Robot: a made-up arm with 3 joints. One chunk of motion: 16 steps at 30 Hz.
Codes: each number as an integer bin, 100 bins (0 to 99) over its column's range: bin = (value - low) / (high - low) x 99, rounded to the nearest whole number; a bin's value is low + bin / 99 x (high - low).
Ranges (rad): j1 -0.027..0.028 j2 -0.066..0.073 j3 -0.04..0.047
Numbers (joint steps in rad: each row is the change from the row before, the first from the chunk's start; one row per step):
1: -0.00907 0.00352 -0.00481
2: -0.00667 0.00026 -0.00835
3: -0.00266 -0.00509 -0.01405
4: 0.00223 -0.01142 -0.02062
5: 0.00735 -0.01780 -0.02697
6: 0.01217 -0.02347 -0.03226
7: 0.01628 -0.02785 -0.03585
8: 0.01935 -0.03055 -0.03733
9: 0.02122 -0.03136 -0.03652
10: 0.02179 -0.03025 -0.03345
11: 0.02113 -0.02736 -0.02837
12: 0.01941 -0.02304 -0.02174
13: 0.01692 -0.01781 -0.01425
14: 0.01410 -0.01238 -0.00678
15: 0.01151 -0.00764 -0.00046
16: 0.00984 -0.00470 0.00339
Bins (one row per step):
1: 32 50 40
2: 37 47 36
3: 44 43 30
4: 53 39 22
5: 62 34 15
6: 71 30 9
7: 78 27 5
8: 83 25 3
9: 87 25 4
10: 88 25 7
11: 87 28 13
12: 84 31 21
13: 79 34 29
14: 74 38 38
15: 69 42 45
16: 66 44 49

